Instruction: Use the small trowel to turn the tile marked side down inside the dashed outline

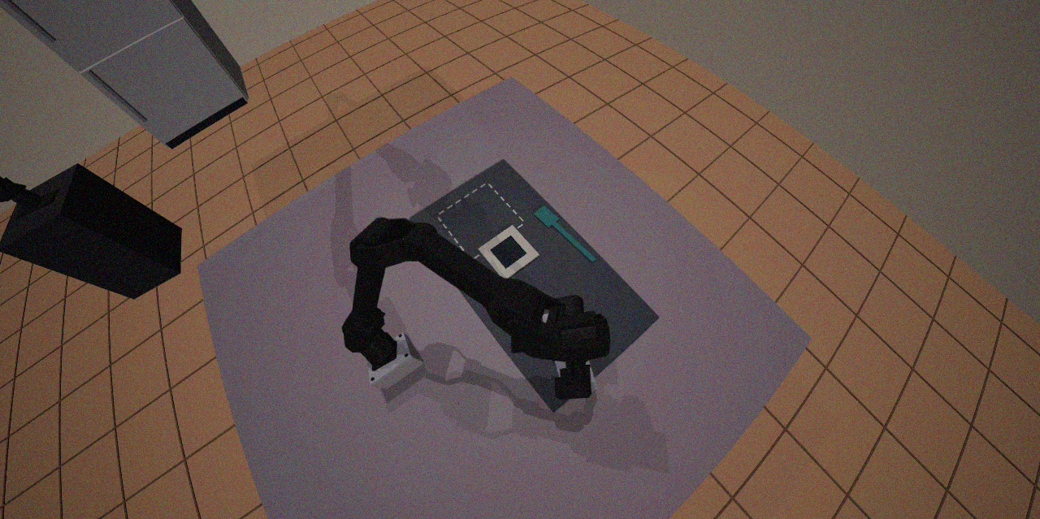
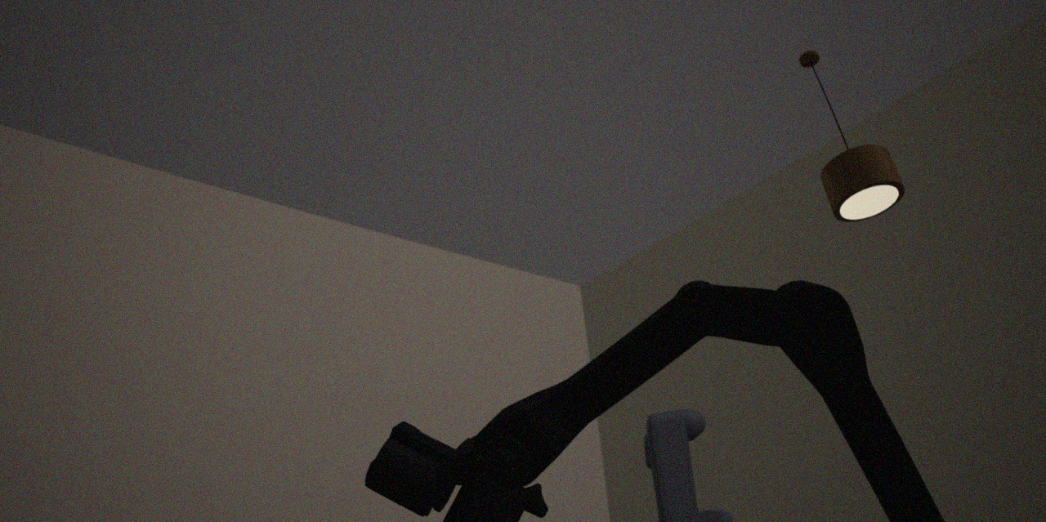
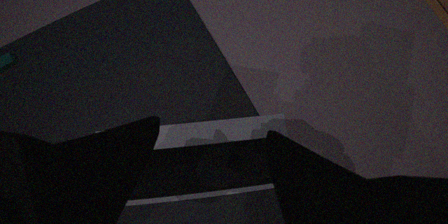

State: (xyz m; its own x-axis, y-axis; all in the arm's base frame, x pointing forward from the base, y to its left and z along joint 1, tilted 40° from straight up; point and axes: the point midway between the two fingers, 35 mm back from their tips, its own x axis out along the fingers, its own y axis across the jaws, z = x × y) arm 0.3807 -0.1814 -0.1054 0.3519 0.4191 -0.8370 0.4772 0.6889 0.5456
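Right now the trowel is 6 cm below my gripper tip, 5 cm to the left of it and 1 cm behind it. Also, from my gripper tip: tan tile 32 cm to the left, 10 cm below, 1 cm behind; then teal T-shaped piece 31 cm to the left, 14 cm ahead, 10 cm below.
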